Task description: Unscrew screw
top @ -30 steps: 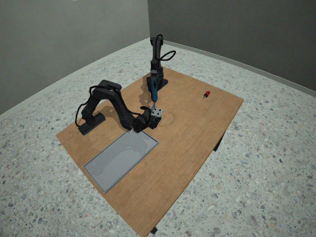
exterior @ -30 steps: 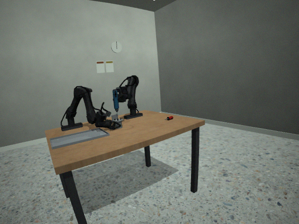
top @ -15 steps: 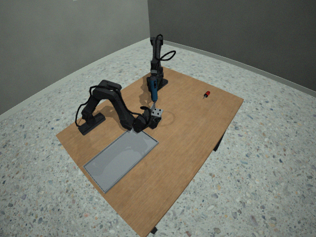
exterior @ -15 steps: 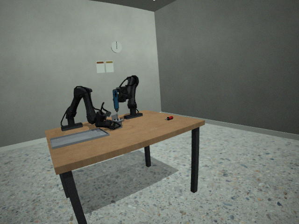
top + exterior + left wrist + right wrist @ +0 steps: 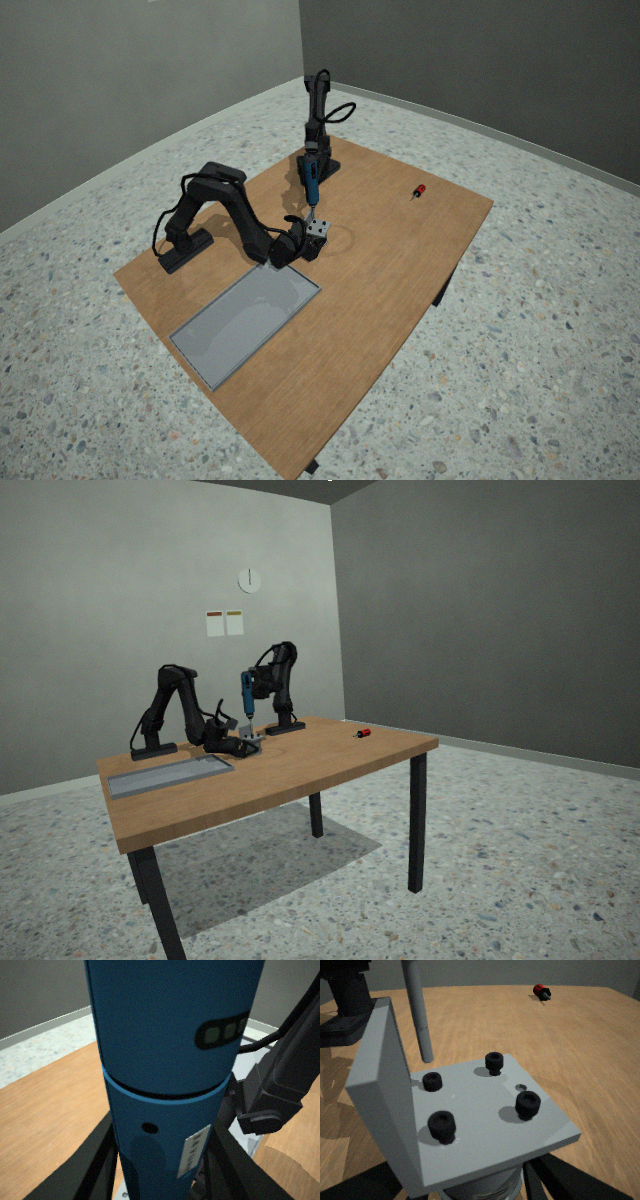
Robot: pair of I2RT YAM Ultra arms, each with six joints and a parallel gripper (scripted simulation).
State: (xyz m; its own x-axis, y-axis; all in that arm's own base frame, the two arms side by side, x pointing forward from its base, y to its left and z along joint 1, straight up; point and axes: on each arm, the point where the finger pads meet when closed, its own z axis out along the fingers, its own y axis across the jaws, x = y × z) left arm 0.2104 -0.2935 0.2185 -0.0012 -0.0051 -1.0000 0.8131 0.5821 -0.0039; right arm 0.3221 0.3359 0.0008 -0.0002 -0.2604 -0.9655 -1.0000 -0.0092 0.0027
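My right gripper is now 1 cm below the joint module. Round my right hand: grey L-shaped bracket: 5 cm above; flat grey tray: 35 cm to the right, 7 cm ahead, 2 cm below; screw: 4 cm above, 2 cm behind, 1 cm to the left.
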